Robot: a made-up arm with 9 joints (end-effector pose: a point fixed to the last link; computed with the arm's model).
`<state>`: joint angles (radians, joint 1 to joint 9).
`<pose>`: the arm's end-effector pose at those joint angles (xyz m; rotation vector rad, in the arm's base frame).
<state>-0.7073 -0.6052 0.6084 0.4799 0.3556 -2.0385 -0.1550 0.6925 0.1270</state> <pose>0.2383 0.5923 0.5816 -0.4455 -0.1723 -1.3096</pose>
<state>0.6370 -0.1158 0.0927 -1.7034 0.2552 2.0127 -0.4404 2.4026 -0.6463</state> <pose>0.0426 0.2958 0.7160 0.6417 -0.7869 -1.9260</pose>
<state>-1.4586 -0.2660 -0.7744 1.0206 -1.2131 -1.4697 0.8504 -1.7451 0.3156</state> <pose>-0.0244 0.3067 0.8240 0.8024 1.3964 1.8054</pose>
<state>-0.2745 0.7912 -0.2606 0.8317 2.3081 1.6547 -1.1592 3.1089 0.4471</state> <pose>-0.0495 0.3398 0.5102 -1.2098 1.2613 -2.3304</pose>
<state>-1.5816 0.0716 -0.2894 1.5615 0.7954 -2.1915 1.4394 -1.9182 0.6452</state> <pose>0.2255 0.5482 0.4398 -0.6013 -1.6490 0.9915</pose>
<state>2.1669 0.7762 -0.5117 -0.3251 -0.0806 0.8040 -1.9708 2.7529 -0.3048</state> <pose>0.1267 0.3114 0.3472 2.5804 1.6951 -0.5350</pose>
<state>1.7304 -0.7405 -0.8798 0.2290 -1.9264 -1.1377 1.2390 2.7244 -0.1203</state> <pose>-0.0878 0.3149 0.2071 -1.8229 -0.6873 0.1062</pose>
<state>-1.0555 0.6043 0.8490 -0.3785 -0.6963 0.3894 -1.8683 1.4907 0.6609</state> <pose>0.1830 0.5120 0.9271 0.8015 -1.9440 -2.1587</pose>
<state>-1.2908 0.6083 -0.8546 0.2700 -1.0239 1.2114 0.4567 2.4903 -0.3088</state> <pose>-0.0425 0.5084 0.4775 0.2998 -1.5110 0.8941</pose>
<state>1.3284 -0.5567 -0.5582 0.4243 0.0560 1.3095 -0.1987 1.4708 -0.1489</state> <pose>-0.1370 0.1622 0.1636 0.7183 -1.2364 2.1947</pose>
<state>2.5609 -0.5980 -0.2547 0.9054 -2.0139 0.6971 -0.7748 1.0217 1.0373</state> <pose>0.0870 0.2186 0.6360 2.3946 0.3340 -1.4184</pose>
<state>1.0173 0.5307 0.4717 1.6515 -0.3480 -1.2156 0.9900 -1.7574 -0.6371</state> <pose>-0.3955 0.1170 0.3109 0.2328 0.2488 2.4658</pose>
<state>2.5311 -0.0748 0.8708 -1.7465 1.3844 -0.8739 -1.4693 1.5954 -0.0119</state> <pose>-0.0543 0.0461 0.3472 0.2685 -0.6869 2.4122</pose>
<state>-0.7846 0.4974 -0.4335 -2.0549 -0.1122 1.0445 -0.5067 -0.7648 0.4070</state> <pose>0.2112 0.6021 0.8053 1.0661 -0.1872 -0.6210</pose>
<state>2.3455 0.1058 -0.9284 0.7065 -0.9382 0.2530 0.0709 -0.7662 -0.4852</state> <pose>0.2598 0.3421 0.6042 1.9557 1.8256 -0.1650</pose>
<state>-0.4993 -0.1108 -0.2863 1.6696 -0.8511 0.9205 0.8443 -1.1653 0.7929</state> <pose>-0.0581 -0.0053 0.5664 -2.1286 -0.0120 1.3378</pose>
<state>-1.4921 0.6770 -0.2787 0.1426 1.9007 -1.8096 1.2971 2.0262 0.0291</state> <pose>-0.0212 0.5073 0.5144 2.2598 -1.7160 0.4044</pose>
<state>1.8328 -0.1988 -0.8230 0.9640 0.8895 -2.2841 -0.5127 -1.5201 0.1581</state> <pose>-0.1603 0.4671 0.0976 0.8464 -1.9620 1.6814</pose>
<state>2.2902 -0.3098 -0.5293 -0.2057 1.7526 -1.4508 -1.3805 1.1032 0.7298</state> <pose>-0.3595 0.1101 0.2755 -2.1953 0.4095 0.6849</pose>
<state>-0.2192 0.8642 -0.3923 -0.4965 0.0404 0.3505 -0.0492 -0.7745 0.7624</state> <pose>-0.0795 0.6509 0.8932 1.2977 0.5375 0.0443</pose>
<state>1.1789 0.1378 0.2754 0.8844 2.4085 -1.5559 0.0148 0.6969 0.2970</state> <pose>-0.0345 0.5591 0.3873 -0.1190 -0.2024 -1.2717</pose>
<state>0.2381 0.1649 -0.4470 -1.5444 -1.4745 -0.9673 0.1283 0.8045 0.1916</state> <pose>0.2058 0.4362 0.7991 -0.0268 -2.8387 -1.1459</pose>
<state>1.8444 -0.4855 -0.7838 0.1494 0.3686 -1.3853 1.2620 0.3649 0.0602</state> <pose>-0.3115 0.5425 0.2112 1.1613 -1.4275 0.8192</pose>
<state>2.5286 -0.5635 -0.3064 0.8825 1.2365 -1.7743 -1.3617 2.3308 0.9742</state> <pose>0.0214 0.2803 -0.0558 -1.4537 -0.2968 -0.1191</pose>
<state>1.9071 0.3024 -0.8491 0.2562 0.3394 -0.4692 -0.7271 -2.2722 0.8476</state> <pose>-0.0347 0.3089 0.0328 -1.0886 -1.0111 1.4341</pose>
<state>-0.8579 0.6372 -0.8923 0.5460 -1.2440 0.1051 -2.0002 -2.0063 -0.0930</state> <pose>0.0912 0.1348 0.4613 -0.1415 0.0538 -3.0729</pose>
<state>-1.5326 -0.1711 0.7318 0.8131 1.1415 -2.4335 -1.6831 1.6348 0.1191</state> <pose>0.4157 0.5716 0.4460 -0.9035 -1.6024 -0.2353</pose>
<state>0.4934 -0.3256 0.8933 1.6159 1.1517 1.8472 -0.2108 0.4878 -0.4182</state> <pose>0.1028 0.2472 0.8291 -0.8492 -2.5140 -1.3516</pose>
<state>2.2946 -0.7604 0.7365 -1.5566 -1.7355 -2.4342 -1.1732 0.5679 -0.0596</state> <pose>-0.0444 0.5513 0.3136 -0.3700 0.0015 -0.2893</pose>
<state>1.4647 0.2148 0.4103 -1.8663 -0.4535 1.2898 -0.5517 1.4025 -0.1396</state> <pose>-0.0953 0.3524 0.6987 1.6375 -1.2554 -1.4804</pose>
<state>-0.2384 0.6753 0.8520 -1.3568 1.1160 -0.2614 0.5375 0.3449 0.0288</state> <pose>0.1926 0.0425 0.4853 -0.5439 -0.4842 2.8678</pose>
